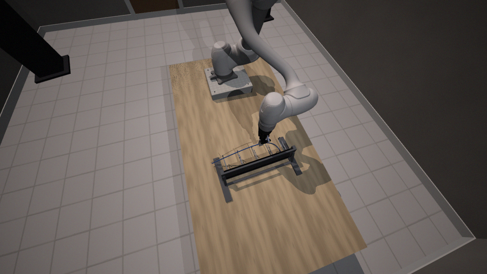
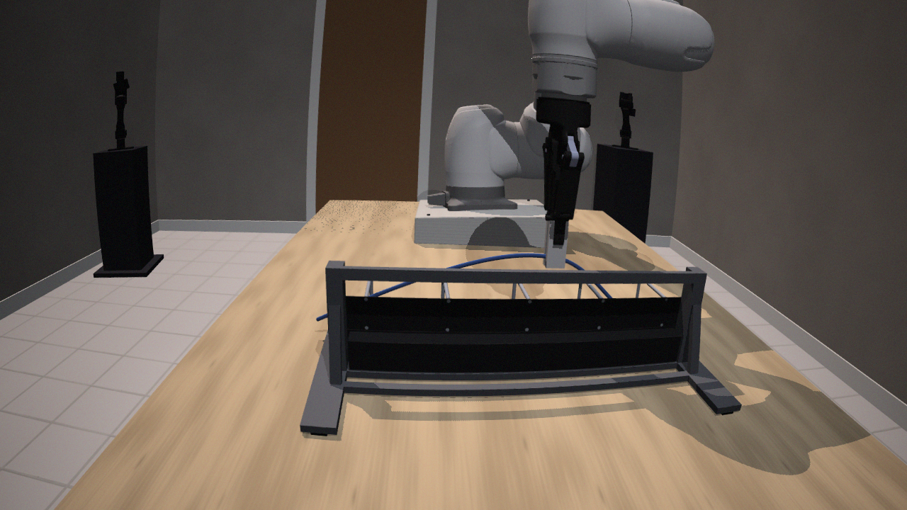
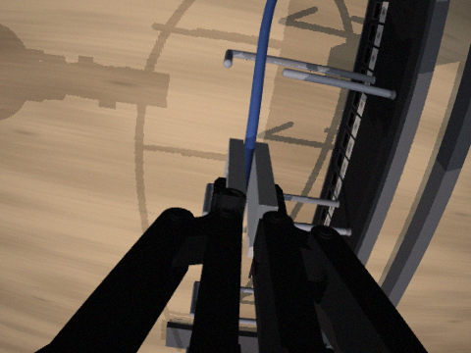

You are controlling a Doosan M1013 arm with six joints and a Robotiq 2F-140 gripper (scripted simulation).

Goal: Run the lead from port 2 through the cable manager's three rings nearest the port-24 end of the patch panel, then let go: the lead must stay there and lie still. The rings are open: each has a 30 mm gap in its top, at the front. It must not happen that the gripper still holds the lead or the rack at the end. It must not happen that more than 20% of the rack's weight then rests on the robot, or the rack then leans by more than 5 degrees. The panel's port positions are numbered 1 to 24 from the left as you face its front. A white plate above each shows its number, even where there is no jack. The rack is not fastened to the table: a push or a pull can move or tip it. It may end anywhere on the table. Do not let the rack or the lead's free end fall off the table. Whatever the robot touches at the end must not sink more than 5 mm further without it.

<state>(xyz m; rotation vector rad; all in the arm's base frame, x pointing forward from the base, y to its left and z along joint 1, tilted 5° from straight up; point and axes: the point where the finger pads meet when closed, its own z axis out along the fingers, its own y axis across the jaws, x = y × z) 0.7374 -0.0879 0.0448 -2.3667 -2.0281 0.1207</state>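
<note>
Right now my hand is 90 mm short of the dark rack, 80 mm above it and 60 mm to the left of it.
</note>
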